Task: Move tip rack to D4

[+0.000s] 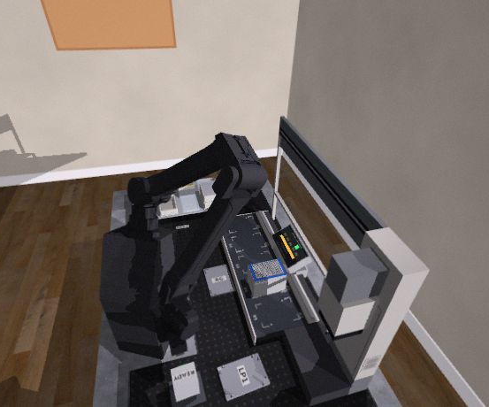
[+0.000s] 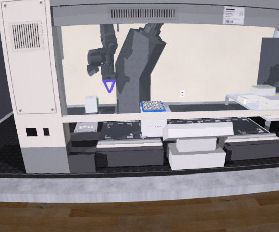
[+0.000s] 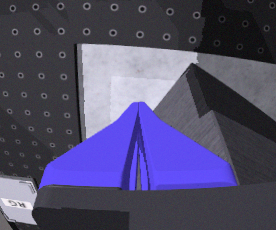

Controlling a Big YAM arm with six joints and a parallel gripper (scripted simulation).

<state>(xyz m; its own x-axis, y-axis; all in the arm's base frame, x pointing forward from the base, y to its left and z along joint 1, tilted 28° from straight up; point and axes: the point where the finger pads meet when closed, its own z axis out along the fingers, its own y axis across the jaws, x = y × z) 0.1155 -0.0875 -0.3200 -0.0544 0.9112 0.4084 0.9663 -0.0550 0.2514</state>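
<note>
The ready block lies 70 mm to the right of my hand, 50 mm below it and 10 mm ahead of it. Also, from my hand: instrument tower (520 mm ahead, 170 mm to the right, 150 mm above); then tip rack (370 mm ahead, 180 mm to the left, 10 mm below); then regrip nest RG (290 mm to the left, 200 mm ahead, 130 mm below).
</note>
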